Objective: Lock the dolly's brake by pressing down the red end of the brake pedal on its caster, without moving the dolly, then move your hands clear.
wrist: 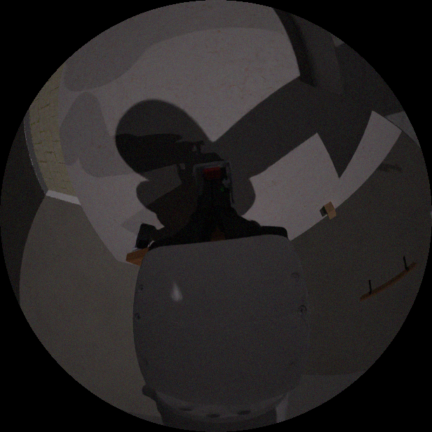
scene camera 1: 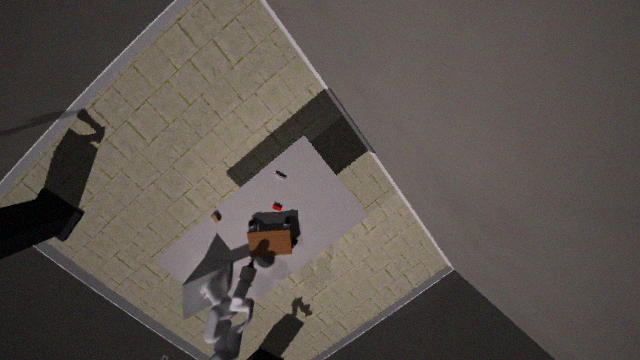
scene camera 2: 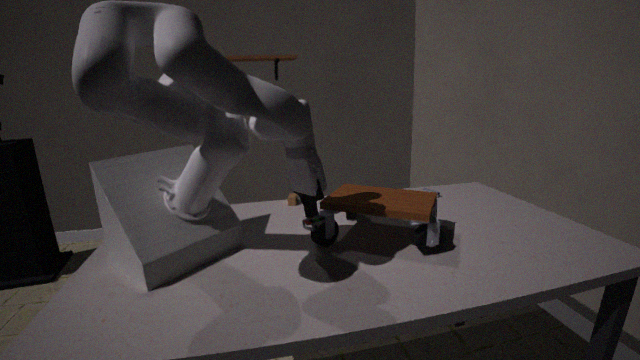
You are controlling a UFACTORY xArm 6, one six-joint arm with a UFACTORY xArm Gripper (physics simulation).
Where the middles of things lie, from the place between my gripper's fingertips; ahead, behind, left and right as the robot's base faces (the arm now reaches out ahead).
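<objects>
I find my gripper 5 cm above the dolly [scene camera 2: 419, 208], 21 cm short of it and 3 cm to the right of it.
</objects>
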